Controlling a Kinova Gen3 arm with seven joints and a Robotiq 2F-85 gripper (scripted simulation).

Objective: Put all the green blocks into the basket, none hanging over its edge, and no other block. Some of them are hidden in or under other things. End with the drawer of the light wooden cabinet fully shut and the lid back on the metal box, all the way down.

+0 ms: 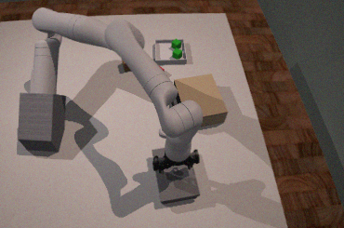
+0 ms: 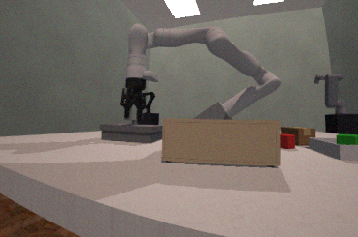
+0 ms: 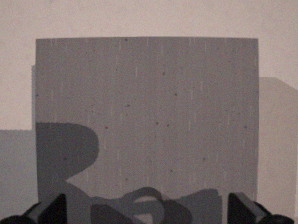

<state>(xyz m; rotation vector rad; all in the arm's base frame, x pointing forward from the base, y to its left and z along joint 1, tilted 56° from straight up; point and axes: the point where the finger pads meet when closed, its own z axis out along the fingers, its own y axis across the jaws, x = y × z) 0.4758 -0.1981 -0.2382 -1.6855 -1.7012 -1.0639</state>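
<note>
Now: the metal box 5 cm below my hand. Also, from my hand: cardboard box: 56 cm to the left, 13 cm behind, 4 cm below; then light wooden cabinet: 30 cm to the left, 12 cm ahead, 4 cm below; then red block: 49 cm to the left, 6 cm below, 2 cm behind.
</note>
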